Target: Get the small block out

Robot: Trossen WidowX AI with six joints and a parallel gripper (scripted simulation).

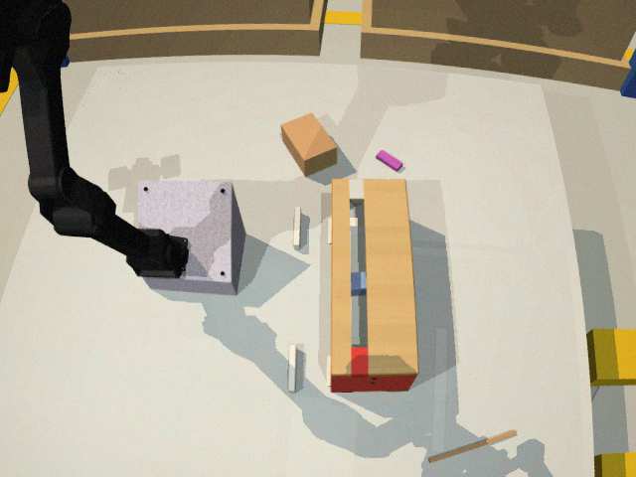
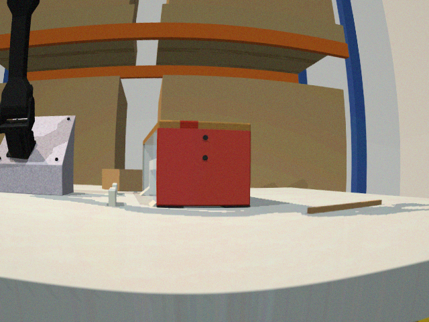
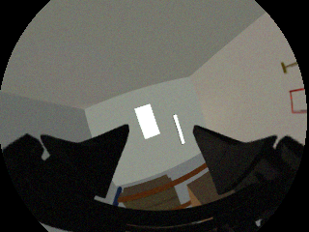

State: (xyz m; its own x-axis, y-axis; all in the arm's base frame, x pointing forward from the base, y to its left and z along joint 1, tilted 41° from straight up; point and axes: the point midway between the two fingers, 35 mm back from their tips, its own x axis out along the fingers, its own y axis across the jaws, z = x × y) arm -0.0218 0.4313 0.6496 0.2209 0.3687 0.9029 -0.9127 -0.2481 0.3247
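The blue block is 82 cm below my gripper tip, 31 cm ahead of it and 10 cm to the left of it. From my gripper tip the other things lie so: box (84 cm below, 30 cm ahead, 10 cm to the left); thin wooden stick (90 cm below, 57 cm ahead, 17 cm to the right).
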